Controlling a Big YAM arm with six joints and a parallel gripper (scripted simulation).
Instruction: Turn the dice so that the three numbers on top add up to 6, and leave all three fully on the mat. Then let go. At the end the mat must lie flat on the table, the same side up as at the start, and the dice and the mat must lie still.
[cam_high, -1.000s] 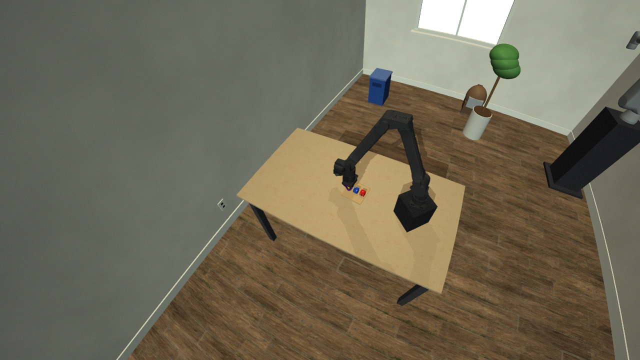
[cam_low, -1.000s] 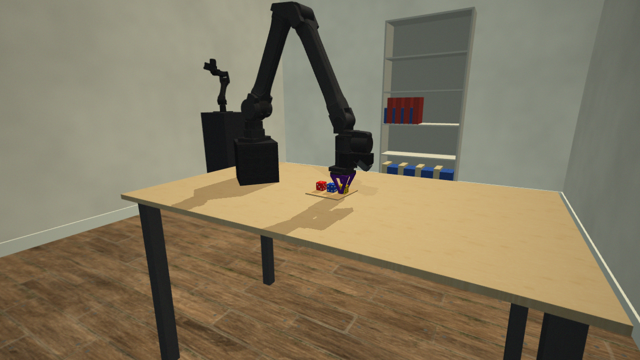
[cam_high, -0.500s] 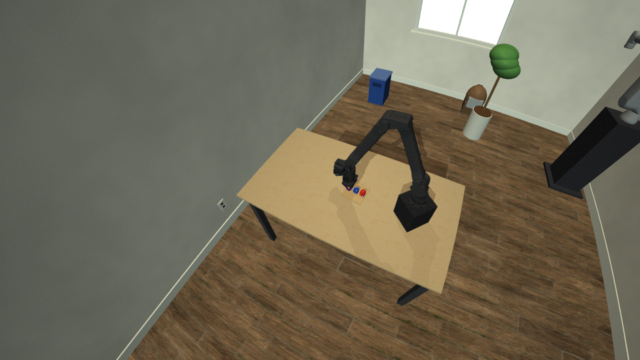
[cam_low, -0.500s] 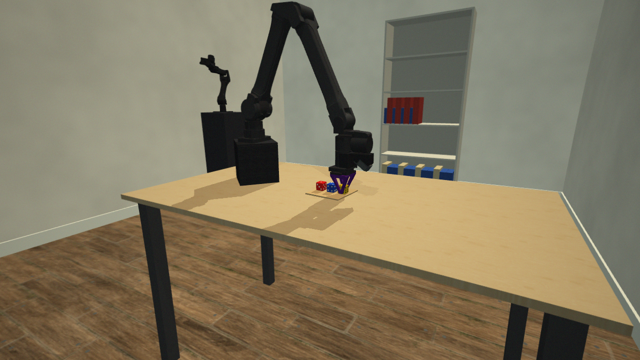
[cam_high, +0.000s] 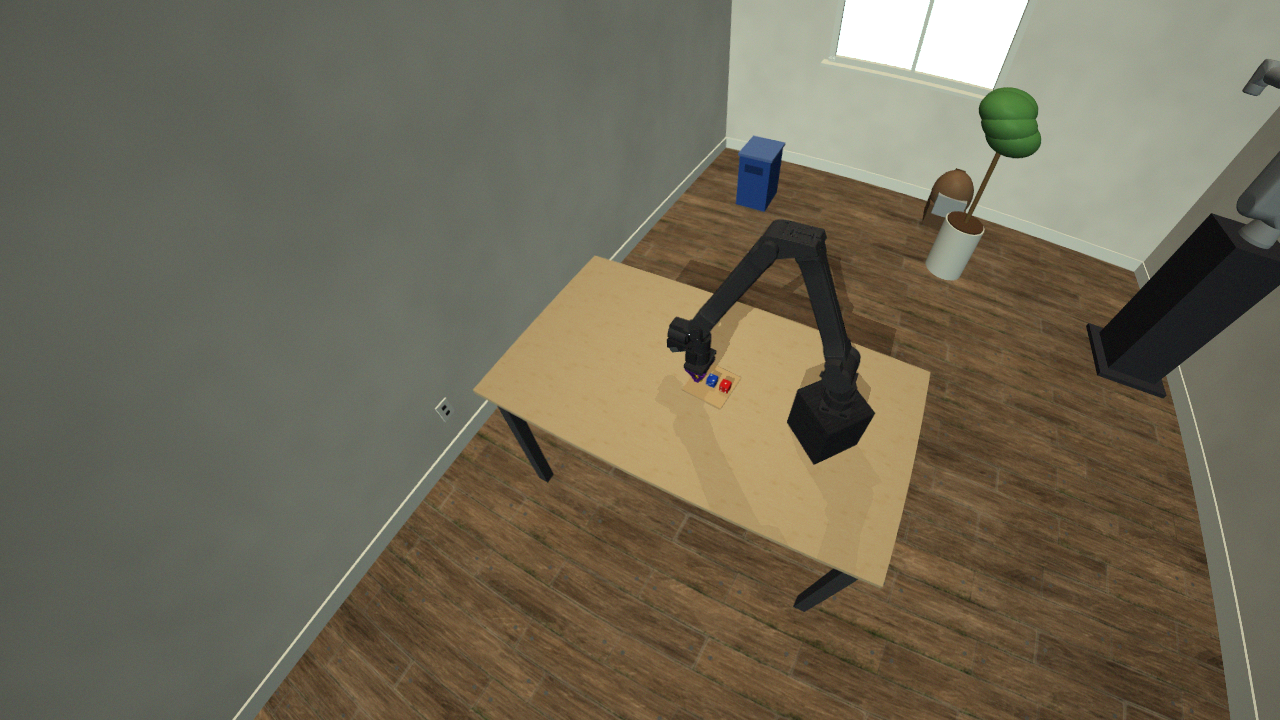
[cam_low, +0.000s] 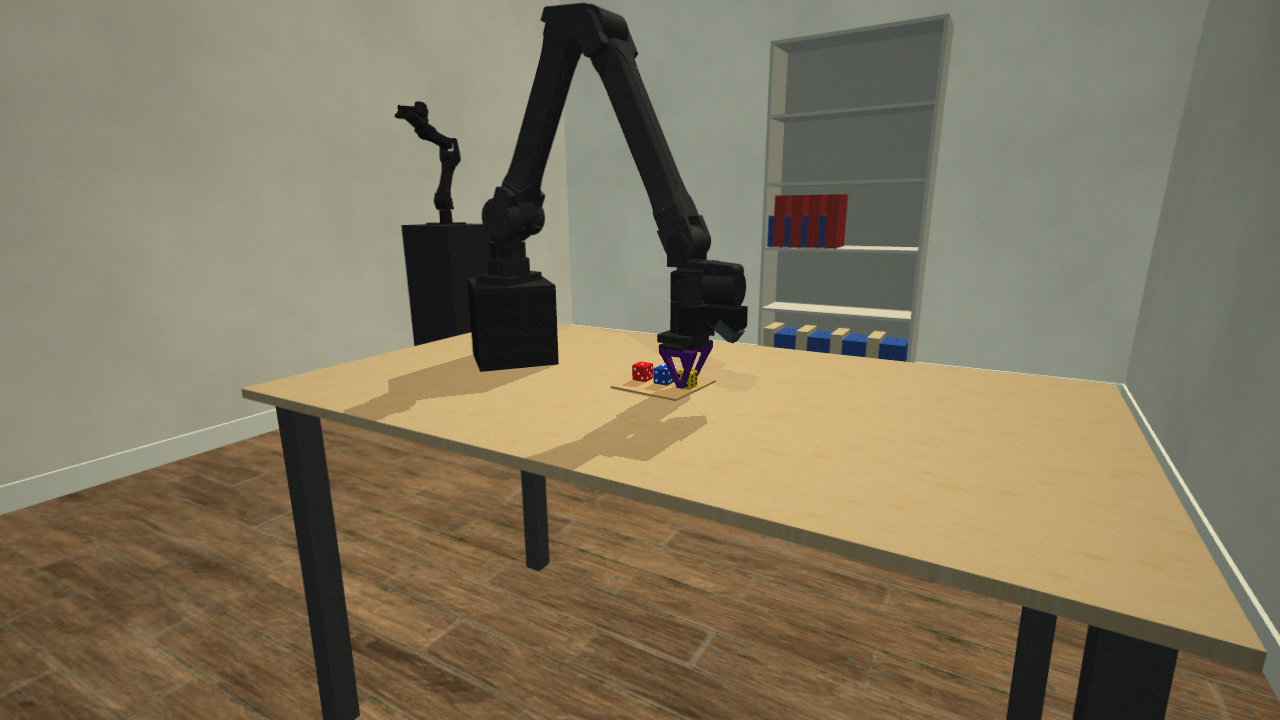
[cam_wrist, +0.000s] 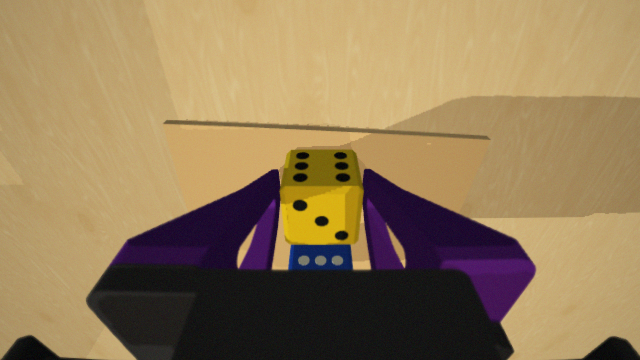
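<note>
Now: the yellow die right at my hand. The rest, counted from my hand: blue die 50 mm behind; then red die 90 mm behind, 10 mm to the left; then tan mat 50 mm behind, 10 mm below.
</note>
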